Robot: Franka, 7 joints.
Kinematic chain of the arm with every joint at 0, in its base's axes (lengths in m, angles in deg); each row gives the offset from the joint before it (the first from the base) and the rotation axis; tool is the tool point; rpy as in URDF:
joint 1: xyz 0 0 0.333 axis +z
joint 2: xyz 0 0 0 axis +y
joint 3: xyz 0 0 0.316 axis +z
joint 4: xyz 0.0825 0 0 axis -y
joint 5: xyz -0.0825 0 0.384 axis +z
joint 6: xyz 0 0 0 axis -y
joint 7: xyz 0.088 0 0 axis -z
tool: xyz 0 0 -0.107 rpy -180 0 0
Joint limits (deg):
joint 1: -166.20..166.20
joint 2: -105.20..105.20
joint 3: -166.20..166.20
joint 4: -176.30..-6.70
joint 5: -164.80..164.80
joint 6: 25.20..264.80
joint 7: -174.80..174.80
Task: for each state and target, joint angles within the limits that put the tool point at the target. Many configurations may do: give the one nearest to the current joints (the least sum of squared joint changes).
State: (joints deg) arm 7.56 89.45 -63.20 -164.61 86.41 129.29 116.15
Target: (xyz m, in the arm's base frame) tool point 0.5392 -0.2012 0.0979
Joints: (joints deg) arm 39.60 69.44 -59.92 -113.25 89.27 128.99 116.15
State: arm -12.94 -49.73 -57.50 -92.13 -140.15 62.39 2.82
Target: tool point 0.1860 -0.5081 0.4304
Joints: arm 30.86 -52.92 -78.18 -132.18 -131.86 76.99 2.82
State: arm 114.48 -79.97 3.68 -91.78 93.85 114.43 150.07
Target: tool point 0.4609 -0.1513 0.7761
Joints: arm 126.46 -105.20 -32.99 -104.91 91.58 117.70 150.07
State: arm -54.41 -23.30 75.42 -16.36 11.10 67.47 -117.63
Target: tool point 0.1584 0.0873 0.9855
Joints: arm -59.72 -4.81 67.89 -9.56 5.69 35.08 -117.63
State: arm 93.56 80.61 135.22 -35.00 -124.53 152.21 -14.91
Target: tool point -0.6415 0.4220 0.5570
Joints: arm 113.03 93.91 118.26 -60.02 -127.67 158.57 -14.91
